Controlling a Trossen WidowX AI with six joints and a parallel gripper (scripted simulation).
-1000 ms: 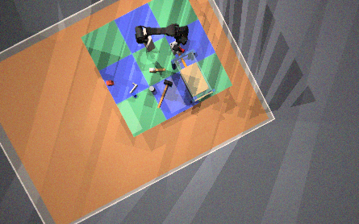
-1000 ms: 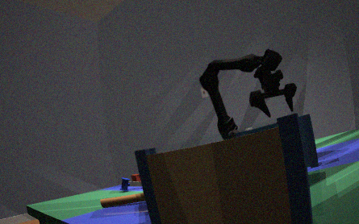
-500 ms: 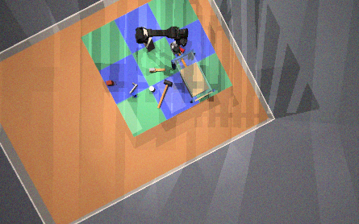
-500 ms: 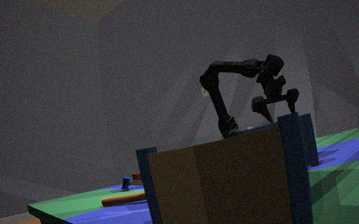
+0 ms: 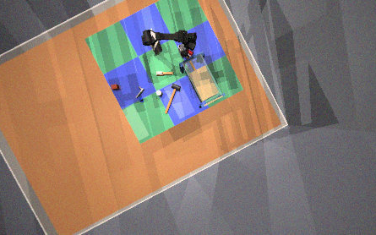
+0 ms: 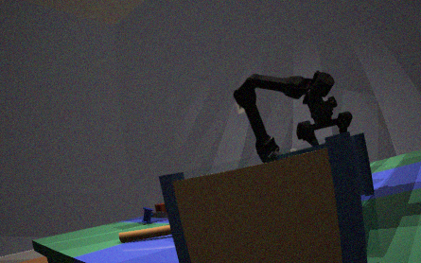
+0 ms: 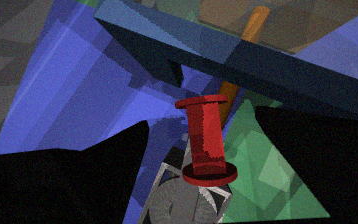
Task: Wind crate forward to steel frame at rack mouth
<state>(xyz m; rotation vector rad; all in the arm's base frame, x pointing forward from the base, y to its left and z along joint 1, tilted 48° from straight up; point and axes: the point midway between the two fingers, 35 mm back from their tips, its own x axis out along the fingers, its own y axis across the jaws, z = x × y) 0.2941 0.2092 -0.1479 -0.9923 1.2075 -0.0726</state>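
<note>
The red grip lies 10 mm to the right of my gripper tip, 10 mm below it and 10 mm behind it. The rest, counted from my gripper tip: blue-framed guard cubby (290 mm ahead, 60 mm below, 50 mm to the right); winch (130 mm behind, 110 mm below, 30 mm to the right); blue piece (690 mm to the right, 110 mm below, 80 mm ahead).
</note>
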